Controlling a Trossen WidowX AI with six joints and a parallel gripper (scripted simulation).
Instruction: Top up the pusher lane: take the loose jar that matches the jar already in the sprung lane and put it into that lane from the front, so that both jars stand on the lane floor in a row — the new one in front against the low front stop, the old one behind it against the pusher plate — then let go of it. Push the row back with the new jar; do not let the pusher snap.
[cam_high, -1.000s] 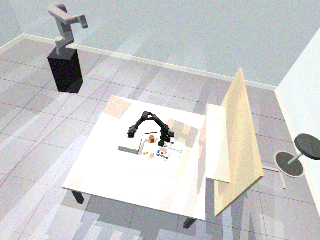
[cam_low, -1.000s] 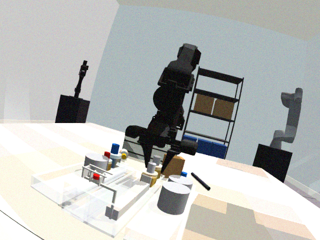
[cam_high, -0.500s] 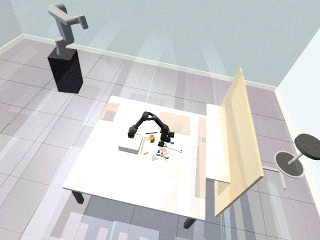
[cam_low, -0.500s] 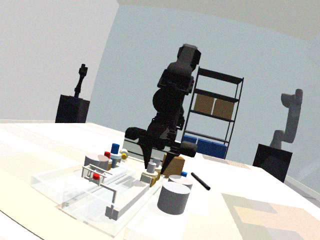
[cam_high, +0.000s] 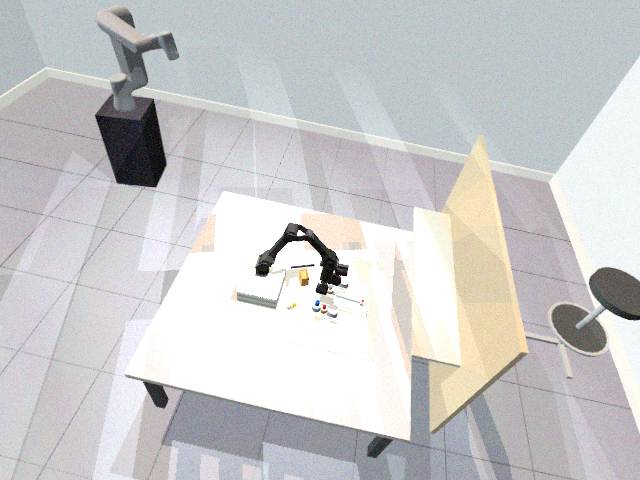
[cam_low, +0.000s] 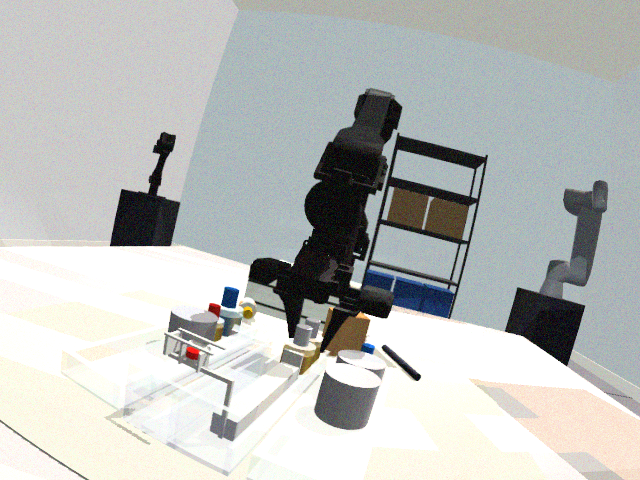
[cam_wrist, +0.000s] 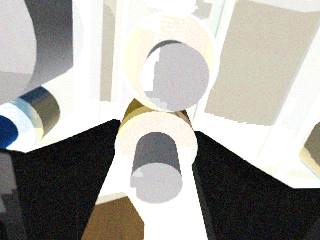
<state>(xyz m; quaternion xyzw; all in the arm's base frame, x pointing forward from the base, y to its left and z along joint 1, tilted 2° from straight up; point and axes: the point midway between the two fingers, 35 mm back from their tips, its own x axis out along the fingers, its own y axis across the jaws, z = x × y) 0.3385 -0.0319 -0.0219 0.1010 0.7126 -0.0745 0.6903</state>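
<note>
Now: gripper tip 110 mm past the tan box and 60 mm to the right of it. Round my gripper tip: black rod (120 mm behind, 160 mm to the left, 30 mm below).
</note>
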